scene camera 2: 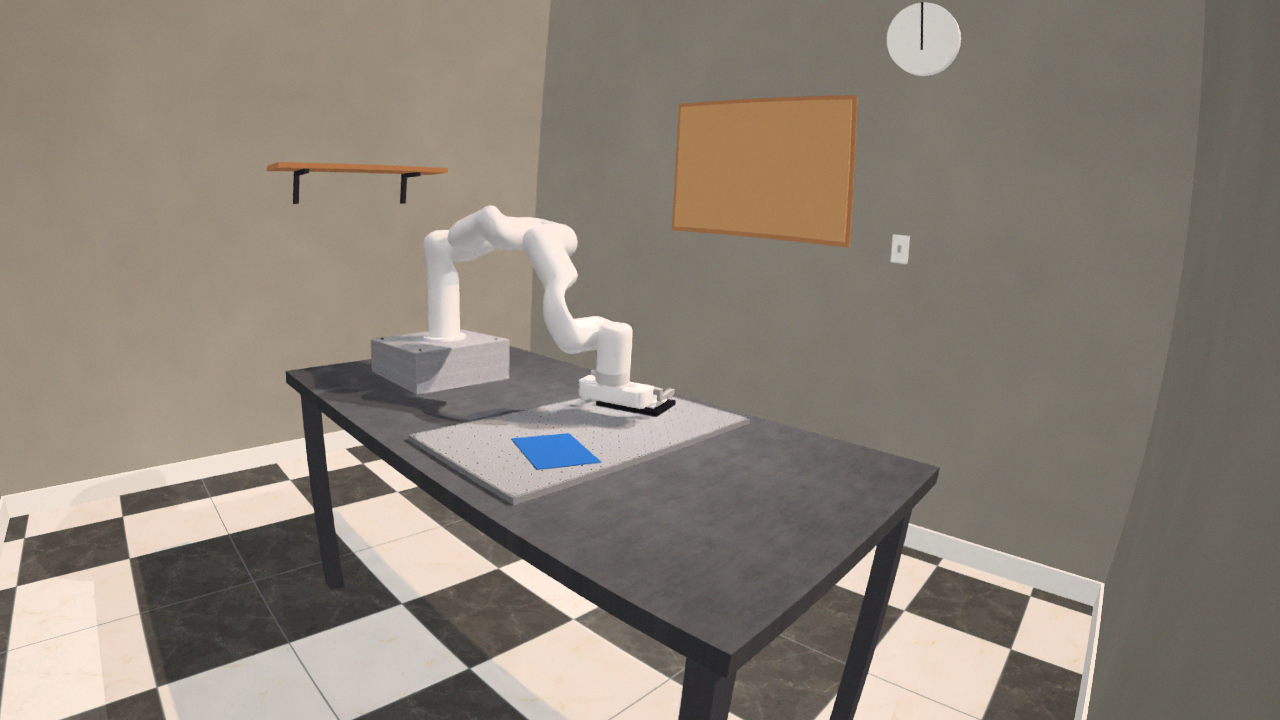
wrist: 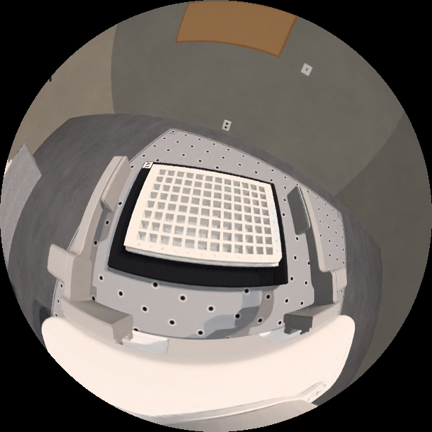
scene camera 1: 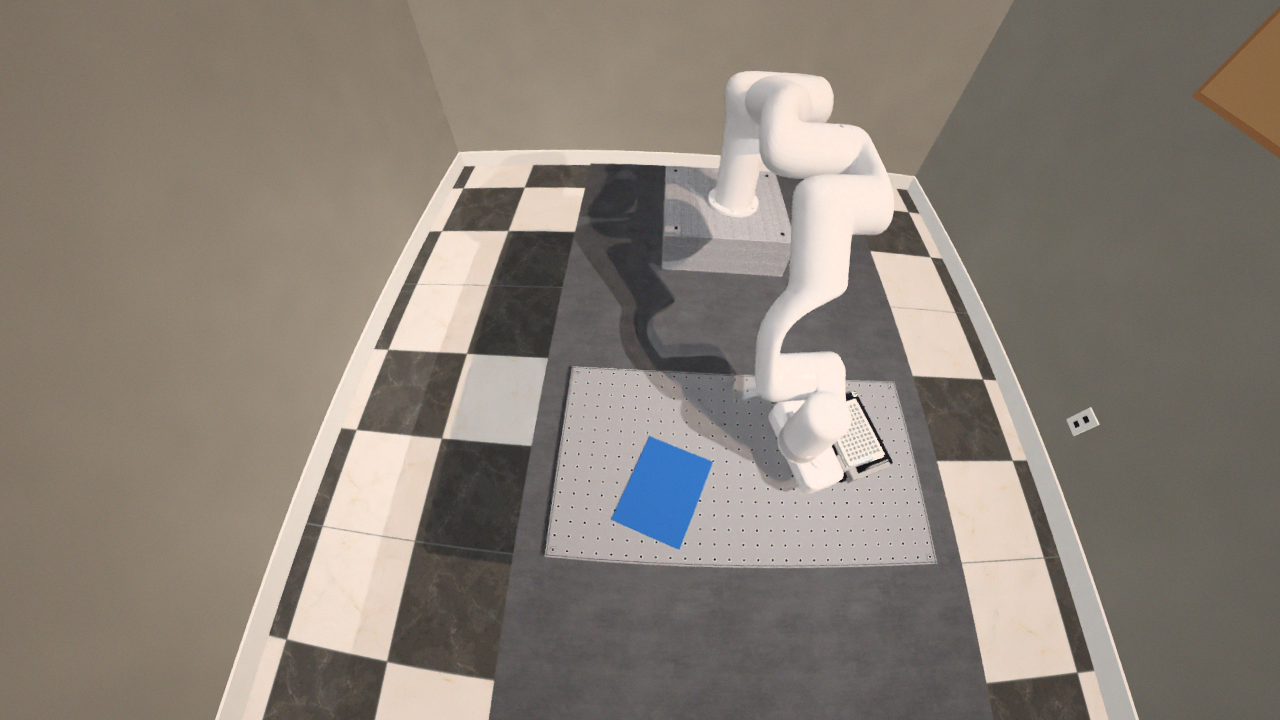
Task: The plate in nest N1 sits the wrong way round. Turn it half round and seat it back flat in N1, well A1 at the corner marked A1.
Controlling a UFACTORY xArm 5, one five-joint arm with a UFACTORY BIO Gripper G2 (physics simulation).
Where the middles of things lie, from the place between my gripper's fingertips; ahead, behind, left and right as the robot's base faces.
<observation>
My hand is 2 cm to the left of the well plate (scene camera 1: 859, 445), 2 cm above it and 1 cm short of it. Also, from my hand: black nest (wrist: 169, 270) (4 cm below, 2 cm to the right, 1 cm ahead); then flat blue sheet (scene camera 1: 659, 501) (36 cm to the right, 19 cm ahead, 4 cm below).
</observation>
